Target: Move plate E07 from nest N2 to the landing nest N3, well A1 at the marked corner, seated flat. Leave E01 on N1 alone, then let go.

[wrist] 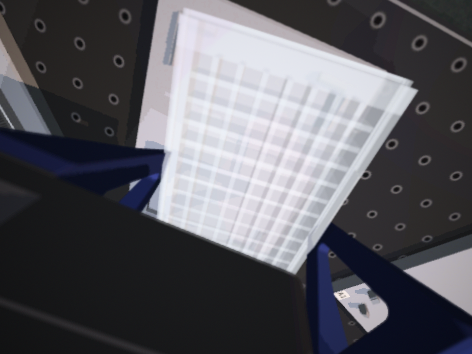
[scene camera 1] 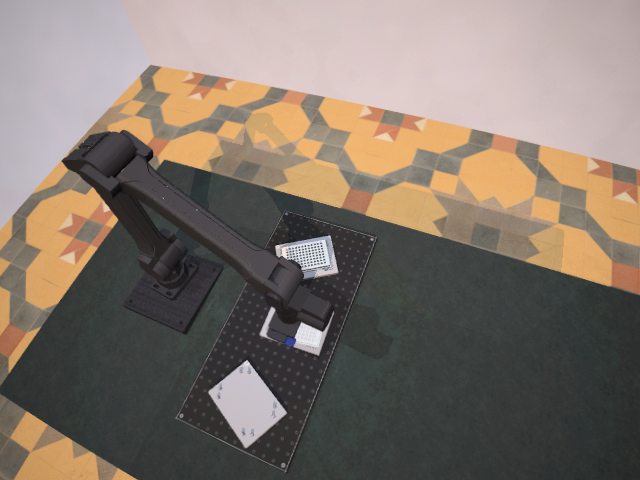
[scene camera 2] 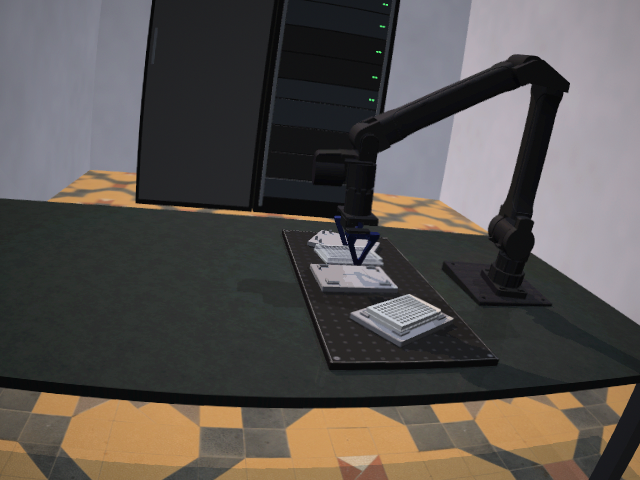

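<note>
My gripper (scene camera 2: 351, 253) (wrist: 244, 195) is shut on a pale, translucent plate, E07 (scene camera 1: 308, 334) (scene camera 2: 333, 254) (wrist: 250, 150), by its long sides. The plate looks about level and is held above the middle nest (scene camera 1: 313, 351) (scene camera 2: 330, 275) (wrist: 152, 117), with a gap and a shadow beneath it in the scene camera 2 view. The nest's marked corner is hidden in the wrist view. Plate E01 (scene camera 1: 307, 254) (scene camera 2: 405, 311), white with dark wells, sits on its own nest (scene camera 1: 333, 270) (scene camera 2: 369, 321). No nest numbers are legible.
A bare nest with small pegs (scene camera 1: 247, 403) (scene camera 2: 320, 238) (wrist: 445, 267) lies at the other end of the perforated black board (scene camera 1: 201, 405) (scene camera 2: 341, 348). Its A1 label shows in the wrist view. The arm's base (scene camera 1: 155, 310) (scene camera 2: 465, 279) stands beside the board.
</note>
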